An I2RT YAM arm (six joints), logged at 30 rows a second.
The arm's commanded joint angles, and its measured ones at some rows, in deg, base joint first. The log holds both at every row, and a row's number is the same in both.
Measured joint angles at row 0:
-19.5, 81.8, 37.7, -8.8, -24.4, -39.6
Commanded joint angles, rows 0 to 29:
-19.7, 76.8, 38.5, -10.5, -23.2, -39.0
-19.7, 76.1, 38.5, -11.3, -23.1, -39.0
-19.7, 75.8, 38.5, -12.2, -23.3, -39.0
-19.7, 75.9, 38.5, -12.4, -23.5, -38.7
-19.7, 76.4, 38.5, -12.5, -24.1, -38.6
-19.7, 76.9, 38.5, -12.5, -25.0, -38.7
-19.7, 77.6, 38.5, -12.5, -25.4, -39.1
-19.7, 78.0, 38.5, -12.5, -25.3, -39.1
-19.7, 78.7, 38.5, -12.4, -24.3, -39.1
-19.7, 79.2, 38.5, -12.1, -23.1, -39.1
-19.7, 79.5, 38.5, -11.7, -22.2, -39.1
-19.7, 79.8, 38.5, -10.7, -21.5, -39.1
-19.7, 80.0, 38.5, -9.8, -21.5, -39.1
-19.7, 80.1, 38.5, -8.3, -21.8, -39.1
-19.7, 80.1, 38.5, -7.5, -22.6, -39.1
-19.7, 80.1, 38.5, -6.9, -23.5, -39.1
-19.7, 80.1, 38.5, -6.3, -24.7, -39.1
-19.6, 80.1, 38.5, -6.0, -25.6, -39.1
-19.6, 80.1, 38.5, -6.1, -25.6, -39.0
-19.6, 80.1, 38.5, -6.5, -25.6, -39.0
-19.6, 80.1, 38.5, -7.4, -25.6, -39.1
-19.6, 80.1, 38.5, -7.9, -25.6, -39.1
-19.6, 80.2, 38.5, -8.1, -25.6, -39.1
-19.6, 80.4, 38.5, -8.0, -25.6, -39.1
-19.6, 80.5, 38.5, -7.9, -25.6, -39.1
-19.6, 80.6, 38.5, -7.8, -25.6, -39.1
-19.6, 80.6, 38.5, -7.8, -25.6, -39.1
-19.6, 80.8, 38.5, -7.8, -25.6, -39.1
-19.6, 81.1, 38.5, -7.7, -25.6, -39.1
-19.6, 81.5, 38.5, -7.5, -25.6, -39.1
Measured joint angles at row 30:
-19.5, 80.3, 37.7, -8.1, -24.8, -39.0
